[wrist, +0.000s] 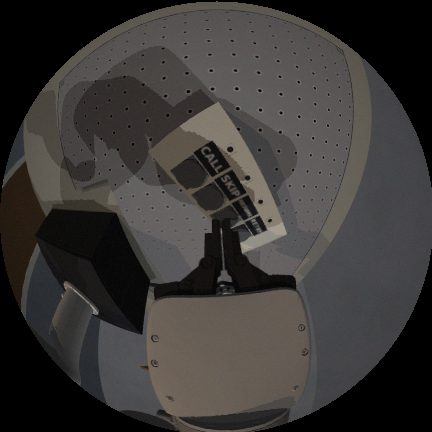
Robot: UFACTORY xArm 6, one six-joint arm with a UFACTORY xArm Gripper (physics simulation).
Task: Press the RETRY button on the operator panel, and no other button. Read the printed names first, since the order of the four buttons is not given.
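Frame: origin at the arm's base, x back, y left, z down, level; metres.
Where they show: gripper, between the fingertips: (220,228); arm's base, origin of its link: (80,297).
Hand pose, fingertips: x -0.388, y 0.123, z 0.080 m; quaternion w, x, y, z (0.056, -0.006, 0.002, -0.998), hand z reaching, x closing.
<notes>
Things, the pixels of their top centre, and the offset from my fingertips. "pt": a spot on its surface instead. Level surfaces: height alone.
- cream operator panel, a spot on its surface: (214,121) pt dy +0.097, dx -0.011, dz +0.013 m
- CALL, centre of its top: (211,159) dy +0.066, dx -0.004, dz +0.013 m
- SKIP, centre of its top: (230,185) dy +0.039, dx -0.015, dz +0.013 m
- RESUME, centre of its top: (245,208) dy +0.011, dx -0.027, dz +0.013 m
- RETRY, centre of its top: (256,225) dy -0.017, dx -0.039, dz +0.013 m
- round dark CALL button, a spot on its surface: (189,173) pt dy +0.058, dx +0.016, dz +0.010 m
- SKIP button, a spot on its surface: (209,196) pt dy +0.033, dx +0.005, dz +0.010 m
- perforated grey board, height of its surface: dz +0.066 m
- pale rim, a spot on its surface: (361,115) pt dy +0.131, dx -0.274, dz +0.079 m
The cream operator panel (214,121) lies at a slant on the perforated board. Its printed names read, from upper left to lower right, CALL (212,159), SKIP (230,185), RESUME (245,207) and RETRY (258,225). The round dark CALL button (189,173) and SKIP button (209,196) show beside their names. My gripper (220,228) is shut and empty. Its fingertips overlap the lower end of the panel in view, by the RESUME and RETRY buttons. The fingers partly hide both of those buttons. Contact and fingertip height cannot be told.
The perforated grey board (287,65) extends around the panel, with a pale rim (361,115). A large black box-shaped object (92,245) with a grey cylinder (72,322) stands left of my gripper. A brown surface (15,215) shows at the far left. Dark shadows fall across the board and panel.
</notes>
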